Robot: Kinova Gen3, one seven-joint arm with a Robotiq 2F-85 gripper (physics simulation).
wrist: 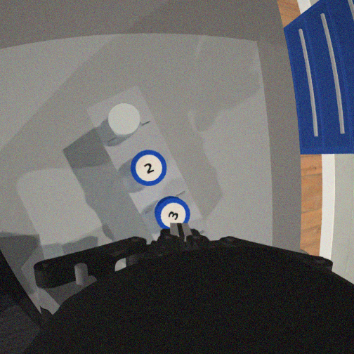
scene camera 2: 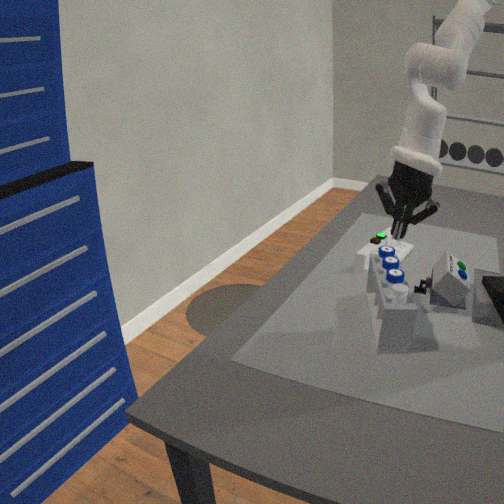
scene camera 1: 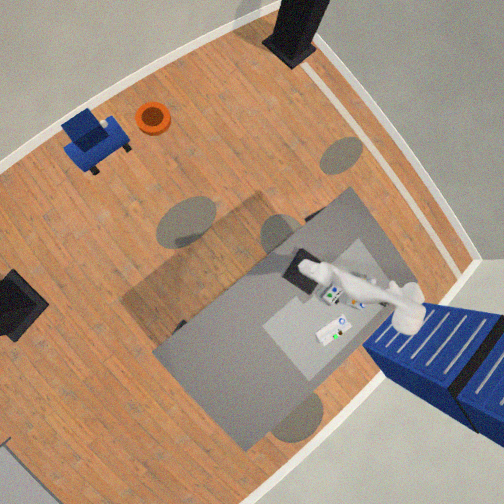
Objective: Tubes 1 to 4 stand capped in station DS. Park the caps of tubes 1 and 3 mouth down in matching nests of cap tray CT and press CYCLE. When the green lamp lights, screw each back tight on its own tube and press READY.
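Observation:
Station DS (scene camera 2: pixel 400 314) (wrist: pixel 137 100) holds tube 1 (scene camera 2: pixel 399 293) (wrist: pixel 124 119), uncapped with a white top. Blue-rimmed cap 2 (scene camera 2: pixel 395 275) (wrist: pixel 148 168) and cap 3 (scene camera 2: pixel 390 263) (wrist: pixel 172 214) are on their tubes; the cap of tube 4 (scene camera 2: pixel 386 251) is at the far end. Cap tray CT (scene camera 1: pixel 327 335) (scene camera 2: pixel 407 248) holds one blue cap (scene camera 1: pixel 342 321) at one end; its green lamp (scene camera 1: pixel 336 336) (scene camera 2: pixel 381 235) is lit. My gripper (scene camera 2: pixel 398 236) (wrist: pixel 178 234) is shut and empty, above the far part of the station; its tips overlap cap 3's edge in the wrist view.
The button box (scene camera 1: pixel 331 294) (scene camera 2: pixel 447 285), with a green button (scene camera 2: pixel 461 265) and a blue button (scene camera 2: pixel 463 274), stands beside the station. A small black fixture (scene camera 2: pixel 422 286) sits between them. A black item (scene camera 1: pixel 301 272) lies behind the box. A blue drawer cabinet (scene camera 1: pixel 425 345) (scene camera 2: pixel 45 310) (wrist: pixel 327 90) stands by the table.

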